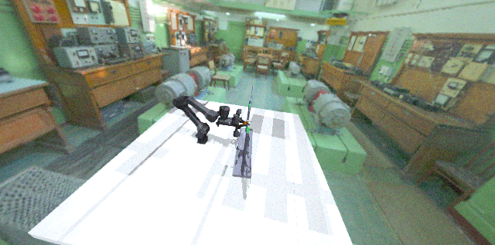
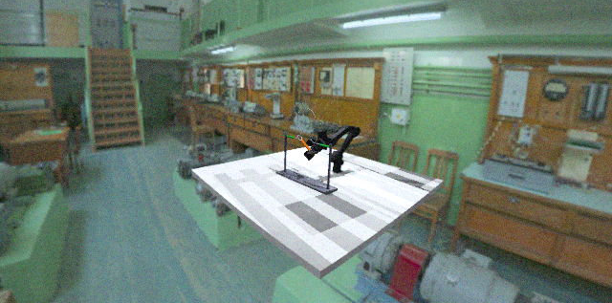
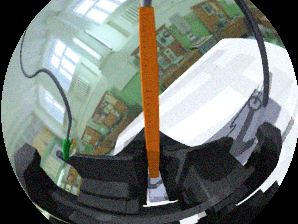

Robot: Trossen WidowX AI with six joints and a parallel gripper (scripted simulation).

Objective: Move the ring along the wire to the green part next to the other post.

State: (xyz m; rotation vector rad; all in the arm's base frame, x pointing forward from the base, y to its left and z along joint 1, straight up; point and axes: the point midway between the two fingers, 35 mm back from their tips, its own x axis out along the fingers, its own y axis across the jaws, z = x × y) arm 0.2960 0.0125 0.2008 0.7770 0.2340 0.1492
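Right now the ring with orange handle is 2 cm behind my gripper tip, 6 cm to the right of it and 6 cm above it.
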